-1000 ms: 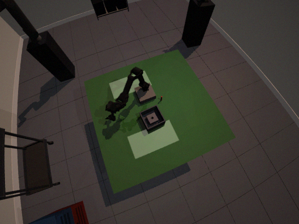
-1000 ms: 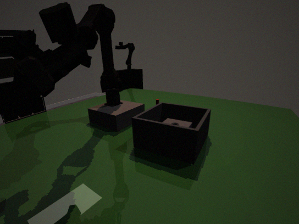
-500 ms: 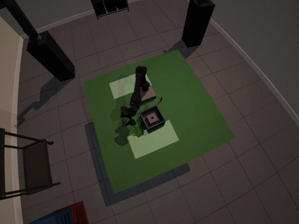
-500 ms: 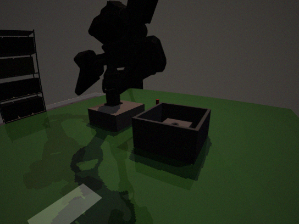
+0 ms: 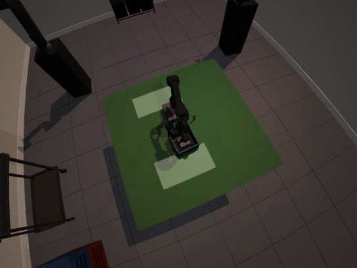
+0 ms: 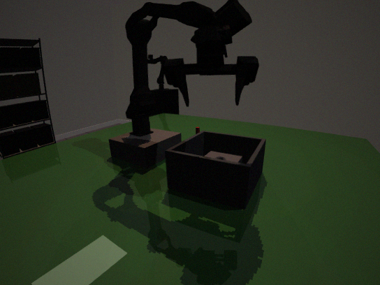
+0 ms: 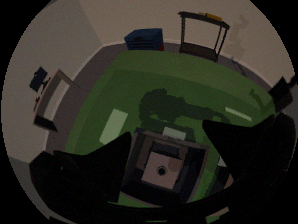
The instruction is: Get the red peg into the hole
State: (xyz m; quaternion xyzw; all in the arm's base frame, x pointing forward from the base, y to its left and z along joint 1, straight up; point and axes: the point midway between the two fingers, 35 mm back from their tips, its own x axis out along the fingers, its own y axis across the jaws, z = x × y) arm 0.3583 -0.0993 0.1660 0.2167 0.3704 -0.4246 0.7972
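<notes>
Right now the red peg is 21 cm behind my gripper tip, 25 cm to the left of it and 16 cm below it. From my gripper tip the other things lie so: dark box: 3 cm behind, 9 cm to the left, 18 cm below; then pale plate: 3 cm behind, 9 cm to the left, 16 cm below.
</notes>
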